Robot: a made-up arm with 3 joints. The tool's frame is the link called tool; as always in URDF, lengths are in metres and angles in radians. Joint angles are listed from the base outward. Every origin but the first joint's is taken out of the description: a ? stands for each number. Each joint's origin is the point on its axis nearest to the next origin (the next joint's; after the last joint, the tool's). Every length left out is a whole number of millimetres.
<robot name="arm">
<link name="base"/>
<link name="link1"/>
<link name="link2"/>
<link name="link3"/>
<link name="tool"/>
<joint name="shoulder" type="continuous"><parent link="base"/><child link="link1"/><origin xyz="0.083 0.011 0.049" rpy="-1.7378 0.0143 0.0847"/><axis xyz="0 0 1"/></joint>
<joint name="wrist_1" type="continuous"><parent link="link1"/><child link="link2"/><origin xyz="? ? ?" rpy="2.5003 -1.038 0.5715"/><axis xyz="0 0 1"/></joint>
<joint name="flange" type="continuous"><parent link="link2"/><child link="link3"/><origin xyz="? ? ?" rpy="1.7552 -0.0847 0.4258"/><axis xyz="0 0 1"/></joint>
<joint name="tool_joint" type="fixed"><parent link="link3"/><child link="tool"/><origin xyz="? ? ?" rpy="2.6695 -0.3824 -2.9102"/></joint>
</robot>
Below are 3 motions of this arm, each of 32 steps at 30 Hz.
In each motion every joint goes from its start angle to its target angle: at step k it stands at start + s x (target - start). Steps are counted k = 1, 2, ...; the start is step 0. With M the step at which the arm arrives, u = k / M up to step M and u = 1 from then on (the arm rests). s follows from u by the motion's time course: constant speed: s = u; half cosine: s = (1 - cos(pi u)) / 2; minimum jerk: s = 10 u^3 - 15 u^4 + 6 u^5.
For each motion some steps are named. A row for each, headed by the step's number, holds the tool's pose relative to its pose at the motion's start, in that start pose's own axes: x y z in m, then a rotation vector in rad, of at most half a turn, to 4 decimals.
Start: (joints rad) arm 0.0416 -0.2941 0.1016
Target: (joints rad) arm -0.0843 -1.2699 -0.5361
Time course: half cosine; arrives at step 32
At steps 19, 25, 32:
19: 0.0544 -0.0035 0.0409 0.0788 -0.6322 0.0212
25: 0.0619 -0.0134 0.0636 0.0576 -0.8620 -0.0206
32: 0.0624 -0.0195 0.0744 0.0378 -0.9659 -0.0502

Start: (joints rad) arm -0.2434 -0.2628 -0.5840
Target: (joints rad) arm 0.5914 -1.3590 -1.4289
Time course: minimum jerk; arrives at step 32
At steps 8, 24, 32:
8: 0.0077 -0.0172 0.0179 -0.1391 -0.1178 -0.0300
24: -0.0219 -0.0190 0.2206 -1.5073 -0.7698 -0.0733
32: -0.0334 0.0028 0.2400 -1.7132 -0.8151 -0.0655

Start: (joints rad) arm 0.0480 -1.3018 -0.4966
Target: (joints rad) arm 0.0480 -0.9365 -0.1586
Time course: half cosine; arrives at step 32
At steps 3, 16, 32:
3: -0.0010 0.0005 -0.0006 0.0034 0.0090 -0.0009
16: -0.0241 0.0106 -0.0108 0.0662 0.2135 -0.0247
32: -0.0506 0.0190 -0.0138 0.1032 0.4331 -0.0561

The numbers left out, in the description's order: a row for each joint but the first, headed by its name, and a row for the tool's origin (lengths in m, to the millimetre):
wrist_1: -0.016 -0.001 0
flange: 0.002 -0.077 0
tool: 0.028 -0.106 0

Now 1 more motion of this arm.
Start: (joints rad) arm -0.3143 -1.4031 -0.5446
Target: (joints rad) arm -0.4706 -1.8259 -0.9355
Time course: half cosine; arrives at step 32
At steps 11, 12, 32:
11: 0.0083 -0.0061 0.0062 -0.0335 -0.0943 -0.0032
12: 0.0096 -0.0073 0.0074 -0.0402 -0.1096 -0.0041
32: 0.0218 -0.0276 0.0306 -0.1845 -0.3230 -0.0291

